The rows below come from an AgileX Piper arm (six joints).
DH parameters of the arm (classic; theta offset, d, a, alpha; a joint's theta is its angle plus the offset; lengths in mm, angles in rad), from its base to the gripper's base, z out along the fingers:
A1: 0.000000 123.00 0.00 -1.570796
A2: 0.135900 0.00 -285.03 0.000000
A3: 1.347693 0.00 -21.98 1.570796
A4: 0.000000 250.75 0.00 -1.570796
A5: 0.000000 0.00 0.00 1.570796
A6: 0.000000 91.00 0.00 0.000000
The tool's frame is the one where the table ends.
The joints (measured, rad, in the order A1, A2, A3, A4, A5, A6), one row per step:
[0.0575 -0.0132 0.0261 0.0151 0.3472 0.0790]
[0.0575 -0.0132 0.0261 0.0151 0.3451 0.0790]
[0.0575 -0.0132 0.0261 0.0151 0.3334 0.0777]
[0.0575 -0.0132 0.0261 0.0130 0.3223 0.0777]
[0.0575 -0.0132 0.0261 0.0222 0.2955 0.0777]
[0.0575 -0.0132 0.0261 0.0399 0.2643 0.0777]
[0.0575 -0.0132 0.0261 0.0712 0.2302 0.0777]
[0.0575 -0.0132 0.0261 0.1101 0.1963 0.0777]
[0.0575 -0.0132 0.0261 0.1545 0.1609 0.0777]
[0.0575 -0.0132 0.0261 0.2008 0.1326 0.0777]
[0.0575 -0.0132 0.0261 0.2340 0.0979 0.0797]
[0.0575 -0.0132 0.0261 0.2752 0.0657 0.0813]
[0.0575 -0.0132 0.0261 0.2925 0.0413 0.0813]
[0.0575 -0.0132 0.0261 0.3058 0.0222 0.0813]
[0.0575 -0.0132 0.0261 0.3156 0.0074 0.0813]
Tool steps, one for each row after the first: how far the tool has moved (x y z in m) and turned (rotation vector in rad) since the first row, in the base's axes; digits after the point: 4 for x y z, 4 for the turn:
[0.0001 0.0000 0.0002 0.0001 -0.0021 0.0000]
[0.0003 0.0000 0.0012 -0.0004 -0.0139 0.0001]
[0.0006 -0.0001 0.0022 -0.0019 -0.0251 -0.0002]
[0.0011 0.0002 0.0046 0.0089 -0.0513 -0.0001]
[0.0017 0.0006 0.0074 0.0283 -0.0814 -0.0001]
[0.0022 0.0011 0.0104 0.0616 -0.1136 -0.0006]
[0.0026 0.0016 0.0136 0.1025 -0.1450 -0.0021]
[0.0029 0.0019 0.0168 0.1490 -0.1775 -0.0052]
[0.0031 0.0021 0.0195 0.1969 -0.2027 -0.0091]
[0.0032 0.0018 0.0226 0.2340 -0.2348 -0.0149]
[0.0033 0.0013 0.0255 0.2786 -0.2637 -0.0218]
[0.0033 0.0008 0.0277 0.2972 -0.2866 -0.0267]
[0.0032 0.0003 0.0294 0.3115 -0.3045 -0.0308]
[0.0032 -0.0001 0.0306 0.3221 -0.3184 -0.0341]

